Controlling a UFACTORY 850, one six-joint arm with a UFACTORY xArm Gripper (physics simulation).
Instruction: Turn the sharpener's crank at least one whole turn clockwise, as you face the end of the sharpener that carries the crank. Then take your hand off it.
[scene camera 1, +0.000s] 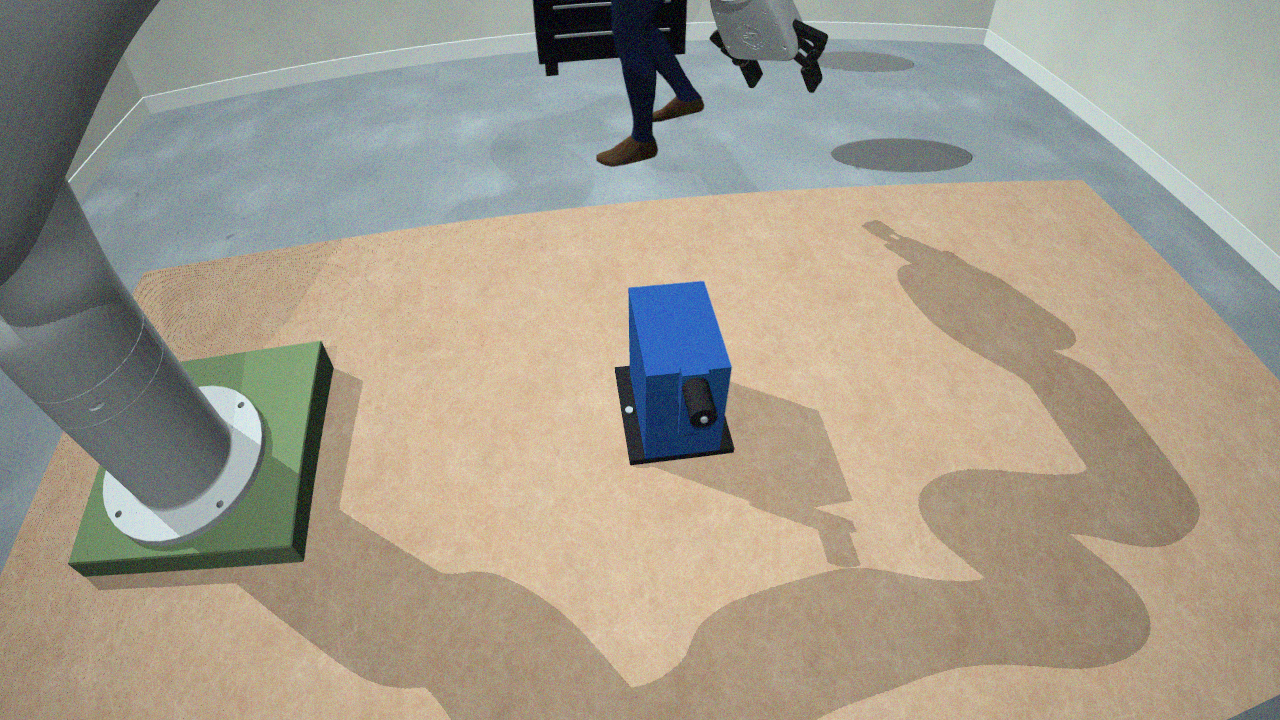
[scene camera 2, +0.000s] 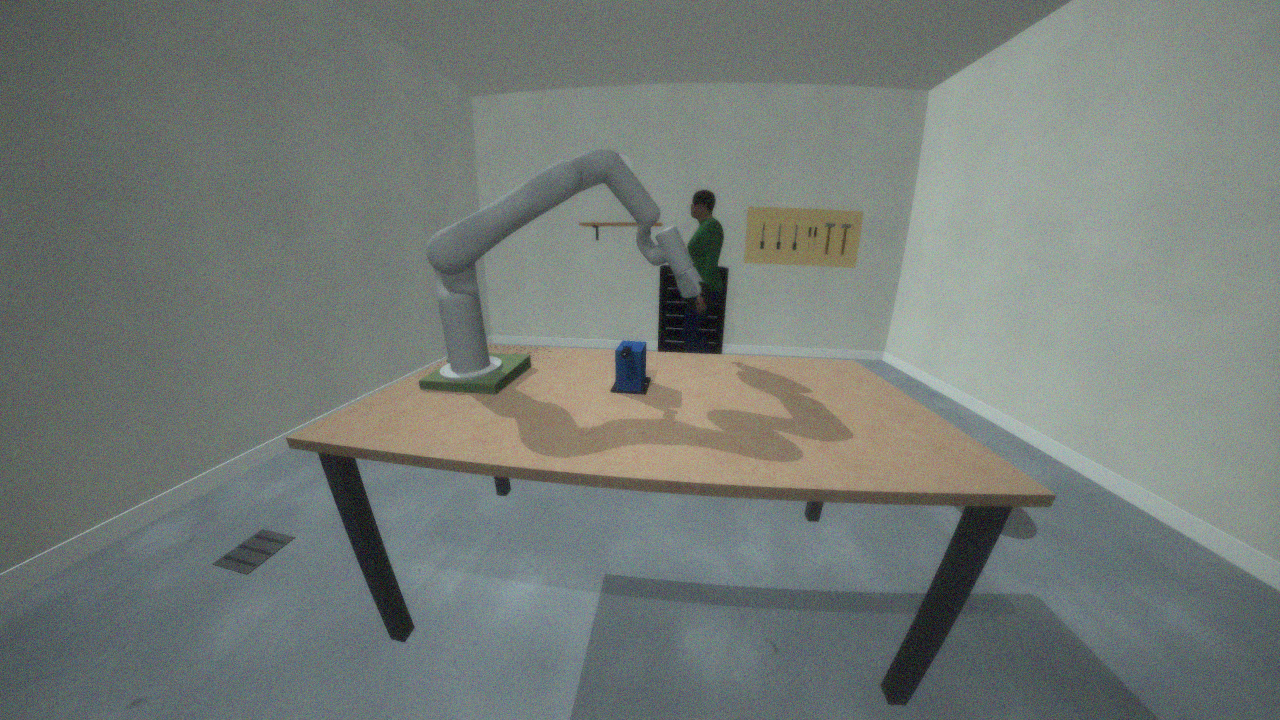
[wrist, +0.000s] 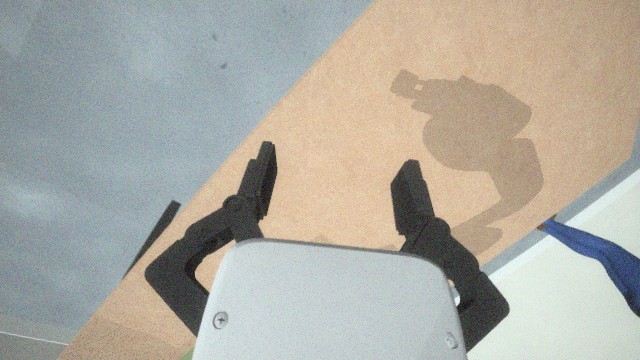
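Observation:
The blue sharpener (scene camera 1: 677, 331) (scene camera 2: 631, 368) stands upright on its black base plate (scene camera 1: 624, 429) near the middle of the table. Its crank shows at the end facing scene camera 1, with a black knob (scene camera 1: 698, 401) (scene camera 2: 626, 352) high on that end, to the right in scene camera 1. The crank's arm is hard to make out. My gripper (scene camera 1: 781, 82) (wrist: 337, 164) is open and empty. It hangs in the air above the table, well apart from the sharpener and beyond it in scene camera 1. The sharpener does not show in the wrist view.
My arm stands on a green base block (scene camera 1: 308, 447) (scene camera 2: 514, 368) at the left of the table (scene camera 1: 501, 268) (scene camera 2: 805, 474). A person (scene camera 1: 635, 80) (scene camera 2: 707, 241) stands behind the table, near a black drawer cabinet (scene camera 1: 581, 49) (scene camera 2: 666, 313). Shadows of the arm fall on the table top.

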